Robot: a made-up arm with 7 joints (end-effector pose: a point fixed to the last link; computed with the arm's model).
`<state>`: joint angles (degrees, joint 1 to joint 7).
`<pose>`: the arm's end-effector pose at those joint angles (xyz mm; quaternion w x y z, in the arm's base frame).
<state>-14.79 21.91 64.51 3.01 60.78 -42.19 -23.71</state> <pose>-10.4 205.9 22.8 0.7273 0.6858 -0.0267 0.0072</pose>
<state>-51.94 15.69 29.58 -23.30 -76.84 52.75 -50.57</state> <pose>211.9 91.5 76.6 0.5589 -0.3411 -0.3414 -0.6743</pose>
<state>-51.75 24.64 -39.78 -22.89 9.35 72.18 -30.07</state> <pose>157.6 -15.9 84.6 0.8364 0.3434 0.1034 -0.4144</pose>
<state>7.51 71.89 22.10 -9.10 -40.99 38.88 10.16</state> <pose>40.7 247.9 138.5 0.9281 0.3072 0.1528 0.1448</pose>
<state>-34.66 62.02 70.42 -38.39 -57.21 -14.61 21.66</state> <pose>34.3 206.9 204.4 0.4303 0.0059 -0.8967 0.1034</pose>
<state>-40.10 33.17 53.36 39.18 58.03 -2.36 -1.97</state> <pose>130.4 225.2 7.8 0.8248 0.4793 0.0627 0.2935</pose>
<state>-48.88 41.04 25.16 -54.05 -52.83 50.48 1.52</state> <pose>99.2 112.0 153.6 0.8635 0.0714 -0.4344 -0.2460</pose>
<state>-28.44 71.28 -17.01 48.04 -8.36 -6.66 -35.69</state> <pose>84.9 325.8 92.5 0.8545 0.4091 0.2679 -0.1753</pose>
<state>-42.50 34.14 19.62 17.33 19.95 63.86 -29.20</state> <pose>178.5 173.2 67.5 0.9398 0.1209 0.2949 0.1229</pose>
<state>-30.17 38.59 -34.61 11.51 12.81 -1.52 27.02</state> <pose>135.1 101.2 -46.8 0.8626 0.4358 -0.2218 -0.1292</pose>
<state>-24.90 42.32 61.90 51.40 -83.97 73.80 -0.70</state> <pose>49.5 281.5 -53.1 0.6886 -0.7074 0.0833 0.1363</pose>
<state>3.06 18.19 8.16 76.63 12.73 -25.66 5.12</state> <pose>-153.5 132.3 -130.6 0.8737 0.2107 0.4366 0.0408</pose>
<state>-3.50 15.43 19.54 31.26 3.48 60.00 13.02</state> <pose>-2.5 128.0 -106.1 0.6915 0.1468 0.6526 0.2730</pose>
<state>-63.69 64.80 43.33 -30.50 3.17 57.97 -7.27</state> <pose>55.5 175.3 235.3 0.7576 0.2583 -0.4721 0.3695</pose>
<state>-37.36 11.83 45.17 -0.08 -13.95 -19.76 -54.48</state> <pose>132.4 152.8 -26.7 0.8453 0.1104 -0.5016 -0.1473</pose>
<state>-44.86 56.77 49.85 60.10 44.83 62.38 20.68</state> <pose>137.6 306.4 73.9 0.5285 0.2930 0.4698 0.6435</pose>
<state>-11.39 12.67 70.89 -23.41 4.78 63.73 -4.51</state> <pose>-31.1 159.5 39.8 0.8169 -0.0120 0.1461 0.5578</pose>
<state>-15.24 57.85 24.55 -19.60 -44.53 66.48 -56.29</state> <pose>85.0 236.7 134.5 0.8931 -0.0826 0.2042 -0.3924</pose>
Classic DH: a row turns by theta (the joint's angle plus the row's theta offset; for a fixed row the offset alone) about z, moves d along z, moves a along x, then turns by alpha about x. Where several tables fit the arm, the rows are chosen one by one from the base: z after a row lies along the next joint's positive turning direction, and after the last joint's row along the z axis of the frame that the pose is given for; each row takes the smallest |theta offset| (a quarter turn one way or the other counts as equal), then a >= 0, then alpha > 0; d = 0 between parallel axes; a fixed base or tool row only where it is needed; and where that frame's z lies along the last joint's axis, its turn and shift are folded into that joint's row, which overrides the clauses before.
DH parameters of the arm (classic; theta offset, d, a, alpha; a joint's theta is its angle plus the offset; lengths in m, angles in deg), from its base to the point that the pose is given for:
base (fixed): -4.07 0.1961 -0.015 -74.51
joint 1: -75.12 -0.0009 -0.01 -90
joint 2: 74 -0.0398 0.002 90
joint 3: -90 -0.2359 0.0008 90
joint 4: -90 -0.014 0.0073 90
joint 5: 0 0.148 0.0107 -90
joint 6: -90 0.038 0.0066 90
joint 7: 86.96 -0.102 -0.0095 -15.28
tool (fixed): -86.47 0.1054 0 0

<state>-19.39 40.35 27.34 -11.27 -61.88 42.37 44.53</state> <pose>105.9 178.9 51.4 0.9315 -0.0882 0.0229 0.3523</pose>
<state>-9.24 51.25 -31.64 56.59 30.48 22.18 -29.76</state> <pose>15.8 247.7 -45.5 0.4925 0.4759 0.6903 -0.2334</pose>
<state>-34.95 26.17 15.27 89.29 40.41 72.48 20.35</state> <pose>100.7 154.5 -142.2 0.3450 0.4705 0.7870 0.2005</pose>
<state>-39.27 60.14 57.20 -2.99 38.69 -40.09 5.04</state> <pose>54.9 261.5 183.6 0.3651 0.7114 -0.5482 0.2451</pose>
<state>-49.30 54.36 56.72 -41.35 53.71 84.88 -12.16</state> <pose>36.5 132.7 190.3 0.6026 0.1180 -0.2347 0.7535</pose>
